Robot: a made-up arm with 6 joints.
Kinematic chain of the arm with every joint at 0, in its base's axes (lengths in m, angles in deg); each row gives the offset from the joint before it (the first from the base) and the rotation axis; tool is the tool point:
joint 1: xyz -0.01 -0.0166 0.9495 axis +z
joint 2: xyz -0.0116 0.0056 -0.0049 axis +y
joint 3: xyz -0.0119 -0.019 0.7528 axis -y
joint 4: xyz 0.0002 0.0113 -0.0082 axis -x
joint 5: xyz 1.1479 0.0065 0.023 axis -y
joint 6: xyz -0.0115 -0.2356 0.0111 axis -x
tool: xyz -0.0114 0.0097 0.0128
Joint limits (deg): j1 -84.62..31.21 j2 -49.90..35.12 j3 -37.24..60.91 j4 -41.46..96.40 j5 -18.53..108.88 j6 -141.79..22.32
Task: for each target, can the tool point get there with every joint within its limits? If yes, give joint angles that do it. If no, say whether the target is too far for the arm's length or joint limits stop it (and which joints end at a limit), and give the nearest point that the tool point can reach.
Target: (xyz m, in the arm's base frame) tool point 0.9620 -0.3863 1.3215
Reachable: yes | joints -9.98 -1.98 -28.47 35.93 65.44 -116.46
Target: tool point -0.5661 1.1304 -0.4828
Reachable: no: joint limits stop it (at a limit: joint 1, joint 2, joint 3, joint 4, joint 5, joint 6) | nearest point 0.5941 0.1621 0.4366 | short by 1.769 m
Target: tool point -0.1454 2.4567 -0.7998
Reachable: no: too far | nearest point 0.7692 0.5480 0.5502 | short by 2.510 m
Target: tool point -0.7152 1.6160 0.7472
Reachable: no: joint limits stop it (at a limit: joint 2, joint 3) | nearest point -0.4903 1.0954 2.3811 | short by 1.730 m
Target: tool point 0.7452 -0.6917 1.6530
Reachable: yes | joints -28.58 -8.47 -13.70 15.50 63.71 -87.64
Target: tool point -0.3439 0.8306 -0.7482
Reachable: no: joint limits stop it (at a limit: joint 1, joint 2, joint 3, joint 4, joint 5, joint 6) | nearest point 0.5941 0.1621 0.4366 | short by 1.652 m
